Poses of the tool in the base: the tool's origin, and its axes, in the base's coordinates. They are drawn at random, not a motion.
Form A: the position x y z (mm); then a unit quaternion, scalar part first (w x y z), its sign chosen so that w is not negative.
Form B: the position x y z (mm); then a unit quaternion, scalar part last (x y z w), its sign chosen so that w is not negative. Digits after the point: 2 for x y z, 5 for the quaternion.
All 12 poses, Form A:
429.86, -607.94, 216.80, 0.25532, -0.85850, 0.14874, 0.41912
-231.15, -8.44, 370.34, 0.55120, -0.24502, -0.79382, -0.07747
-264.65, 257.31, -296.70, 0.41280, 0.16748, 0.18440, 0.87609
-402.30, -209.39, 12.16, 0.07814, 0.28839, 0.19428, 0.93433
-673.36, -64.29, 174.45, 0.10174, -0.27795, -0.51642, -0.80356
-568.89, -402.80, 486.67, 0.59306, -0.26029, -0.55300, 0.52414
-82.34, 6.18, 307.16, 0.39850, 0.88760, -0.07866, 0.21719
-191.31, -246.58, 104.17, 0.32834, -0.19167, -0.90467, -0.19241
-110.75, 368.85, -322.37, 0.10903, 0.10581, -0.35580, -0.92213
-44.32, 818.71, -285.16, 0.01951, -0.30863, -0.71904, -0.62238
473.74, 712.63, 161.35, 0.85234, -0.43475, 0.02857, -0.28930
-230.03, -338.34, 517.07, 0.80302, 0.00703, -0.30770, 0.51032
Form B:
429.86, -607.94, 216.80, -0.85850, 0.14874, 0.41912, 0.25532
-231.15, -8.44, 370.34, -0.24502, -0.79382, -0.07747, 0.55120
-264.65, 257.31, -296.70, 0.16748, 0.18440, 0.87609, 0.41280
-402.30, -209.39, 12.16, 0.28839, 0.19428, 0.93433, 0.07814
-673.36, -64.29, 174.45, -0.27795, -0.51642, -0.80356, 0.10174
-568.89, -402.80, 486.67, -0.26029, -0.55300, 0.52414, 0.59306
-82.34, 6.18, 307.16, 0.88760, -0.07866, 0.21719, 0.39850
-191.31, -246.58, 104.17, -0.19167, -0.90467, -0.19241, 0.32834
-110.75, 368.85, -322.37, 0.10581, -0.35580, -0.92213, 0.10903
-44.32, 818.71, -285.16, -0.30863, -0.71904, -0.62238, 0.01951
473.74, 712.63, 161.35, -0.43475, 0.02857, -0.28930, 0.85234
-230.03, -338.34, 517.07, 0.00703, -0.30770, 0.51032, 0.80302

